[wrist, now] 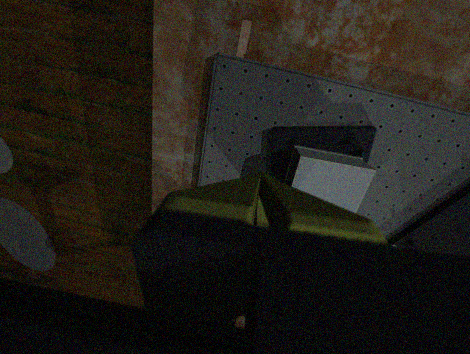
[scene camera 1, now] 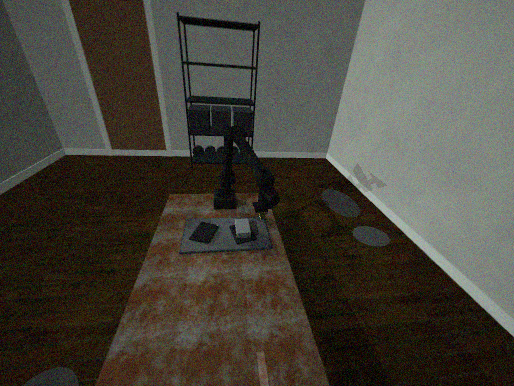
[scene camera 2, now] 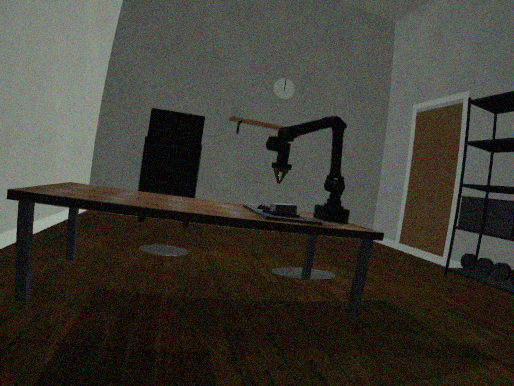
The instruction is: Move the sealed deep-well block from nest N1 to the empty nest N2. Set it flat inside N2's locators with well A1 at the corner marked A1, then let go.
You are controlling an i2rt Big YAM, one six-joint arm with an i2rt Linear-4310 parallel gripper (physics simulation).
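Seen in the pictures: gripper, fingertip midpoint: (wrist: 258, 182) (scene camera 1: 261, 219) (scene camera 2: 278, 183); arm's base, origin of the base link: (scene camera 1: 225, 193) (scene camera 2: 333, 207).
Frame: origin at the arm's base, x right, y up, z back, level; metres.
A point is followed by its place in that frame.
The deep-well block (scene camera 1: 242, 228) {z -0.376, x -0.130, y -0.013 m} (scene camera 2: 283, 208) {z -0.360, x -0.175, y -0.032 m} (wrist: 332, 182) {z -0.390, x -0.136, y -0.014 m}, with a pale top, sits on a dark nest (scene camera 1: 246, 241) {z -0.435, x -0.156, y -0.063 m} (wrist: 325, 136) {z -0.426, x -0.151, y -0.058 m} at the right of the plate in scene view 1. The other dark nest (scene camera 1: 204, 232) {z -0.368, x 0.101, y -0.058 m} is at the left, with nothing on it; part of it shows at the right of the wrist view (wrist: 445, 220) {z -0.371, x 0.062, y -0.058 m}. Nest labels and the A1 marks are too dim to read. My gripper (scene camera 1: 260, 216) {z -0.420, x -0.233, y 0.094 m} (scene camera 2: 279, 182) {z -0.420, x -0.233, y 0.094 m} (wrist: 258, 182) {z -0.420, x -0.233, y 0.094 m} points down, shut and empty, well above the plate. In the wrist view its yellow-green fingers hide the near part of the block and its nest.
Both nests are on a grey perforated plate (scene camera 1: 225, 247) {z -0.480, x -0.035, y -0.070 m} (wrist: 235, 85) {z -0.447, x -0.274, y -0.070 m} on the mottled table (scene camera 1: 200, 315) {z -0.865, x 0.041, y -0.082 m} (scene camera 2: 150, 200) {z -1.046, x -0.145, y -0.083 m}. The arm base (scene camera 1: 225, 199) {z -0.074, x -0.005, y -0.003 m} (scene camera 2: 331, 213) {z -0.040, x -0.075, y -0.033 m} stands behind the plate. A pale strip (scene camera 1: 262, 367) (wrist: 243, 37) shows beyond it. A shelf rack (scene camera 1: 220, 22) stands by the wall.
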